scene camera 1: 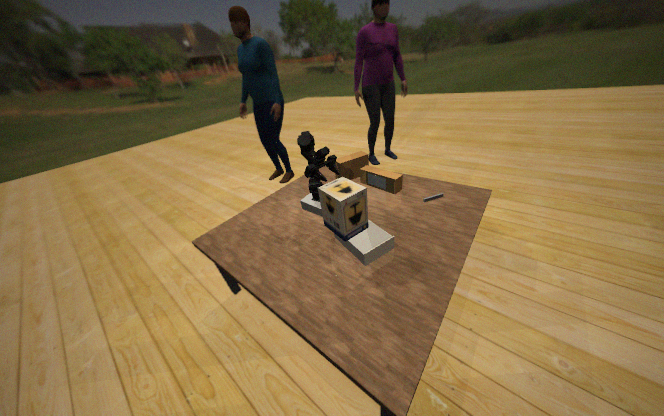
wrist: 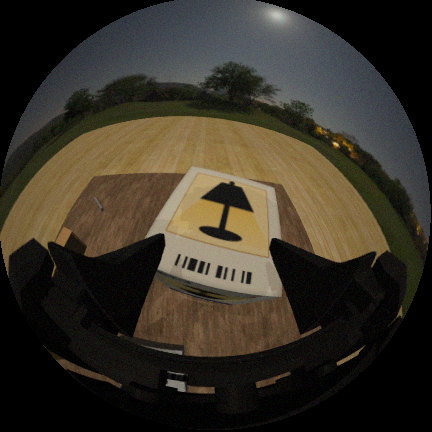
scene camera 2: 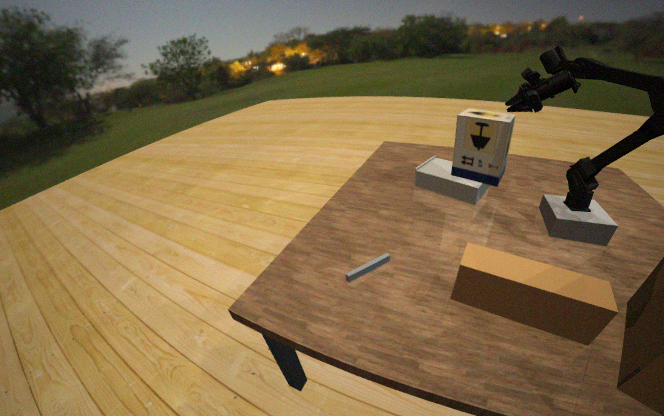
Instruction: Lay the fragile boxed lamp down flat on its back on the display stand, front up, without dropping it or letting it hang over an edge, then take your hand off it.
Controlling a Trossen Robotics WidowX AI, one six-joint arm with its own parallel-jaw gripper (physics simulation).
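Where they show: gripper, fingertip midpoint: [scene camera 1: 333,177] [wrist: 218,242] [scene camera 2: 506,107]; arm's base, link origin: [scene camera 1: 318,197] [scene camera 2: 576,206].
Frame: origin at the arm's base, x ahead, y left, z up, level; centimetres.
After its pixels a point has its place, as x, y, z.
Note:
The boxed lamp [scene camera 1: 345,209] {35.3, -28.4, 17.9} [scene camera 2: 480,145] {32.3, -12.8, 13.8} [wrist: 225,220] {28.3, -19.6, 23.0} is a white carton with lamp pictures and a dark blue band at its bottom. It stands roughly upright on the arm-side end of the pale grey display stand [scene camera 1: 375,241] {47.3, -25.0, 0.3} [scene camera 2: 442,181] {44.0, -13.6, -1.1}; its bottom extends past the stand's edge towards the arm. The lamp pictures on its sides look upside down. A barcode and a lamp picture show on its top face in the wrist view. My gripper [scene camera 2: 507,108] {24.2, -17.3, 26.3} [wrist: 218,242] {24.2, -17.3, 26.3} is open and empty, close above the carton's arm-side top edge. The carton's arm-side bottom edge is mostly hidden.
An orange-brown box [scene camera 1: 382,180] {31.7, 31.6, 0.9} [scene camera 2: 540,287] {28.4, 40.8, 4.4} and a larger brown box [scene camera 1: 352,165] {5.4, 41.6, 4.7} [scene camera 2: 650,325] {8.5, 46.3, 2.5} are on the table [scene camera 1: 280,250] {1.8, -42.2, -6.6} [scene camera 2: 320,300] {73.3, 41.9, -6.6}. A thin grey bar [scene camera 1: 433,197] {64.3, 29.2, -4.9} [scene camera 2: 368,267] {64.1, 30.7, -4.8} lies near one side. Two people stand beyond the table in scene camera 1.

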